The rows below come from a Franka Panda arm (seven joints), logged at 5 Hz.
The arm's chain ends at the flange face. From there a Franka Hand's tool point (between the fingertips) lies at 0.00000 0.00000 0.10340 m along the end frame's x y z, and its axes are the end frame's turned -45 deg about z.
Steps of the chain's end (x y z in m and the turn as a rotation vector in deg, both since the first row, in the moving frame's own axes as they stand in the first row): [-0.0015, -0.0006, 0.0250, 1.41, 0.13, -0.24]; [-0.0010, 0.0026, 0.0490, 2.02, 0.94, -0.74]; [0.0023, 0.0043, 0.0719, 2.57, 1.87, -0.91]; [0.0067, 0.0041, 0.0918, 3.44, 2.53, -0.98]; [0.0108, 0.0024, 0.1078, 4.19, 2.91, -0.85]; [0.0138, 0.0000, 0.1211, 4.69, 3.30, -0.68]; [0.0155, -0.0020, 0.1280, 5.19, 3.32, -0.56]
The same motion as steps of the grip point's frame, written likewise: [0.0013, -0.0031, 0.0250, 0.91, 1.09, -0.24]; [0.0012, -0.0003, 0.0489, 0.76, 2.09, -0.74]; [0.0042, 0.0037, 0.0717, 0.49, 3.14, -0.91]; [0.0094, 0.0064, 0.0915, 0.64, 4.22, -0.98]; [0.0150, 0.0076, 0.1074, 0.91, 5.02, -0.85]; [0.0199, 0.0079, 0.1206, 0.98, 5.65, -0.68]; [0.0232, 0.0071, 0.1274, 1.32, 6.02, -0.56]
